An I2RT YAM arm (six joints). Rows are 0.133 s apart.
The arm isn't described. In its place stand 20 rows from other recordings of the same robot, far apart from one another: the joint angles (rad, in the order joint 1, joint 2, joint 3, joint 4, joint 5, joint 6), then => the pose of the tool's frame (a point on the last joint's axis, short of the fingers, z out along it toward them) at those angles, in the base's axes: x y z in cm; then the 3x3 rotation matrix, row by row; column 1 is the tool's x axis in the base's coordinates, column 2 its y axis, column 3 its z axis.
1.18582 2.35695 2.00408 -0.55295 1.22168 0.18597 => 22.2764, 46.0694, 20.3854; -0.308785, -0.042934, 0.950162; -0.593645, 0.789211, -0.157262; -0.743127, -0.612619, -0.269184
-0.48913 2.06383 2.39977 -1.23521 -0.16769 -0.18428 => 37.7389, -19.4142, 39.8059; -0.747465, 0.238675, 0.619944; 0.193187, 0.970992, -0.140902; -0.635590, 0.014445, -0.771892
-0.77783 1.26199 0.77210 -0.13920 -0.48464 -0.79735 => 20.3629, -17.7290, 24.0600; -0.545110, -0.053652, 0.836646; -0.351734, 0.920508, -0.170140; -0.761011, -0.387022, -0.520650
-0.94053 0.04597 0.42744 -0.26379 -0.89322 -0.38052 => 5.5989, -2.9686, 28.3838; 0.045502, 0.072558, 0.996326; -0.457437, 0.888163, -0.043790; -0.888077, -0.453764, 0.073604
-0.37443 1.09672 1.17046 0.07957 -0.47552 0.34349 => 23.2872, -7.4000, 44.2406; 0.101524, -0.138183, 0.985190; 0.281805, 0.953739, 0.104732; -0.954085, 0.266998, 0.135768
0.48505 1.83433 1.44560 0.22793 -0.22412 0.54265 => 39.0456, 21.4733, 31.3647; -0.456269, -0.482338, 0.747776; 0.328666, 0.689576, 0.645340; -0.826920, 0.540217, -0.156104
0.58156 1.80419 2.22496 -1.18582 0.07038 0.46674 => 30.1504, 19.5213, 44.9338; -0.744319, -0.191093, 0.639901; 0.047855, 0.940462, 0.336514; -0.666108, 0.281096, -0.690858
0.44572 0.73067 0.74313 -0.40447 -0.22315 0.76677 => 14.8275, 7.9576, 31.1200; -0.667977, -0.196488, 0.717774; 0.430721, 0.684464, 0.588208; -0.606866, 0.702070, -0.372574
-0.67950 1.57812 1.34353 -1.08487 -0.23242 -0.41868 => 23.9444, -18.2889, 27.3673; -0.918864, 0.211661, 0.333000; 0.233703, 0.971931, 0.027092; -0.317918, 0.102717, -0.942538
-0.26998 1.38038 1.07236 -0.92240 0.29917 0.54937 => 24.5618, -7.8858, 25.3808; -0.592211, 0.772602, 0.228850; 0.681597, 0.631795, -0.369136; -0.429781, -0.062623, -0.900759
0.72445 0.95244 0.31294 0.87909 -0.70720 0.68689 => 13.2593, 14.8228, 25.4529; -0.481785, -0.867694, 0.122437; 0.217355, 0.017025, 0.975944; -0.848905, 0.496807, 0.180395
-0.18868 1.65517 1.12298 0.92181 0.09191 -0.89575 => 37.7608, -7.5431, 34.5518; 0.022247, 0.460104, 0.887587; -0.795677, 0.545682, -0.262925; -0.605313, -0.700383, 0.378234
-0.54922 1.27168 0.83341 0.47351 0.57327 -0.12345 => 24.0132, -16.9607, 31.9798; -0.081111, 0.897740, 0.432995; -0.071646, 0.428051, -0.900910; -0.994127, -0.104096, 0.029600
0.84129 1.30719 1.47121 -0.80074 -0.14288 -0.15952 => 17.6814, 20.5378, 40.2633; -0.261911, -0.866825, 0.424285; -0.528853, 0.496656, 0.688220; -0.807290, -0.044132, -0.588503
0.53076 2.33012 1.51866 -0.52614 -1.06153 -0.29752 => 35.9457, 24.7020, 7.9707; -0.678860, -0.648281, -0.344791; -0.564170, 0.159974, 0.810013; -0.469958, 0.744406, -0.474341
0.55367 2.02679 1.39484 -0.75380 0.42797 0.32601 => 33.8615, 19.1951, 14.9641; -0.924450, -0.123893, 0.360614; -0.228905, 0.936684, -0.265000; -0.304950, -0.327526, -0.894278
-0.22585 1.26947 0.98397 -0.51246 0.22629 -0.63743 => 26.0881, -6.8138, 27.6361; -0.781462, -0.117196, 0.612848; -0.415515, 0.830475, -0.371024; -0.465472, -0.544589, -0.697681
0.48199 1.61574 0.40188 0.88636 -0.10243 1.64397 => 24.4004, 13.1758, 13.3446; -0.524599, 0.324250, 0.787184; 0.845214, 0.087553, 0.527207; 0.102026, 0.941911, -0.319991
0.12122 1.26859 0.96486 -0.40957 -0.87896 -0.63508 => 26.1020, 5.9415, 28.6235; -0.134192, -0.912786, 0.385764; -0.397605, 0.406170, 0.822761; -0.907691, -0.042973, -0.417433
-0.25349 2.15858 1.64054 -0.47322 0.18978 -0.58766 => 45.1968, -12.4025, 17.2835; -0.866083, -0.160869, 0.473308; -0.338065, 0.885954, -0.317487; -0.368256, -0.434979, -0.821694
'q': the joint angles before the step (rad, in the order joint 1, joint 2, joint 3, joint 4, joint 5, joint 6). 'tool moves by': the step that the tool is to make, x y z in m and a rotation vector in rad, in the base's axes. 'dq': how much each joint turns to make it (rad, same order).
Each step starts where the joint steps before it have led.
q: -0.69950, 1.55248, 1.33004, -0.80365, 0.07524, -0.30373
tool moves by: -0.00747, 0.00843, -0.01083, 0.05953, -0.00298, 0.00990
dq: 0.00002, -0.02920, -0.06280, -0.00325, -0.04601, 0.01532
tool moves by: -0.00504, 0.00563, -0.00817, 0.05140, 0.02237, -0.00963
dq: 0.00151, -0.00920, -0.03085, -0.02899, -0.01695, 0.02145
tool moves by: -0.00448, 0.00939, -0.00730, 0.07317, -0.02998, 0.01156
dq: 0.00612, -0.02600, -0.04893, -0.00027, -0.07039, 0.02758
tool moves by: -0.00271, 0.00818, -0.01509, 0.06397, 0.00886, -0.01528
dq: 0.01223, -0.00624, -0.05829, 0.00779, -0.02922, 0.04289
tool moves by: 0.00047, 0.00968, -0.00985, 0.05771, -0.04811, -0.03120
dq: 0.02150, -0.01989, -0.05973, 0.05052, -0.04907, 0.07802
